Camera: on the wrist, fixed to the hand. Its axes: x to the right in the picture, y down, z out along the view.
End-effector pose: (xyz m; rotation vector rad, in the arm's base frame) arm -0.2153 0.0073 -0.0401 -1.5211 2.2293 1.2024
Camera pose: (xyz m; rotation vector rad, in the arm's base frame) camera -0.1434 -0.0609 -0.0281 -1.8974 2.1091 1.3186
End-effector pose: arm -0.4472 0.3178 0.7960 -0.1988 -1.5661 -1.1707
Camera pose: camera -0.4434 0.2256 0.7579 -0.1054 -1.3307 -1.4182
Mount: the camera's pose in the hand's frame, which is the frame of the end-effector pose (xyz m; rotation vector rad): 0.0078 -0.0646 -0.0757 -0.1942 0.1761 -0.1473
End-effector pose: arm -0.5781 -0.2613 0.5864 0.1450 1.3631 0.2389
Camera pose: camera -0.6452 -0.3245 0.5481 -0.1414 1.5093 0.2634
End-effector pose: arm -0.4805 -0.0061 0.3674 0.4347 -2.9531 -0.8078
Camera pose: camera -0.4624 -0.0988 0.3998 0.6775 -2.6748 -1.0037
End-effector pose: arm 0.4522 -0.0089 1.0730 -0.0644 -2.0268 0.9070
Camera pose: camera 0.5221 -0.0097 1.1442 -0.0971 -1.9215 0.5902
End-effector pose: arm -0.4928 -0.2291 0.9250 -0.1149 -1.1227 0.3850
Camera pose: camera -0.4065 -0.2786 0.9169 -0.2312 -0.9855 0.1309
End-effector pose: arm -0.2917 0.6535 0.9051 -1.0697 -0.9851 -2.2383
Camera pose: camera -0.3744 0.6355 0.8521 -0.8831 -0.8089 -2.5414
